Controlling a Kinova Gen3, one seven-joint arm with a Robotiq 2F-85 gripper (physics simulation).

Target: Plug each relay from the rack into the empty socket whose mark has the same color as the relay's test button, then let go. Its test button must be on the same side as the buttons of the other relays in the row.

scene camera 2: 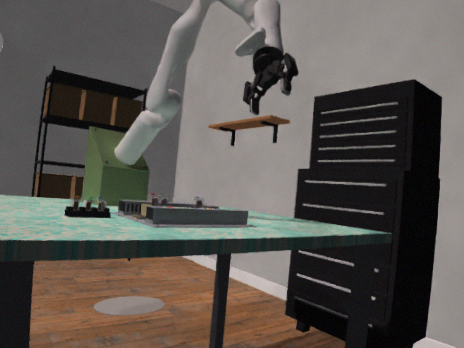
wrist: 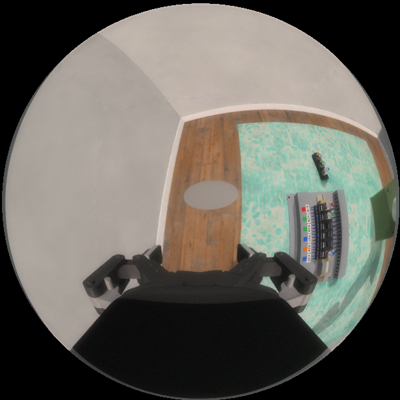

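Note:
A grey panel [wrist: 291, 202] is visible. My gripper is visible at [scene camera 2: 269, 103] and at [wrist: 199, 253].

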